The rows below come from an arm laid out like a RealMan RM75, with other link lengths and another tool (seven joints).
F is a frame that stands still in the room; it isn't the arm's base.
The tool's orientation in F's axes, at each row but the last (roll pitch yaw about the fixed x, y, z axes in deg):
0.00 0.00 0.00
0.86 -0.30 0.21
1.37 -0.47 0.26
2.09 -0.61 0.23
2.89 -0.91 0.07
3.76 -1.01 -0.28
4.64 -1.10 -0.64
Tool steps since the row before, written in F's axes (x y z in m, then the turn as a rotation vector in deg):
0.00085 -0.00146 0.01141 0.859 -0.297 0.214
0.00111 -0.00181 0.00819 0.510 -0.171 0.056
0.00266 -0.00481 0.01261 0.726 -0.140 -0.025
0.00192 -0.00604 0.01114 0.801 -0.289 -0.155
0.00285 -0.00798 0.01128 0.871 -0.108 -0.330
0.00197 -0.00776 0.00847 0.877 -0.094 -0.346
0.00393 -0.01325 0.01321 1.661 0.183 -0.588
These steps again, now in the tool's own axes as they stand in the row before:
0.00085 -0.00146 0.01141 0.859 -0.297 0.214
0.00115 -0.00169 0.00821 0.510 -0.172 0.056
0.00274 -0.00452 0.01270 0.725 -0.144 -0.028
0.00201 -0.00564 0.01133 0.798 -0.298 -0.153
0.00302 -0.00741 0.01162 0.866 -0.126 -0.338
0.00216 -0.00718 0.00892 0.871 -0.113 -0.355
0.00433 -0.01210 0.01415 1.647 0.151 -0.634

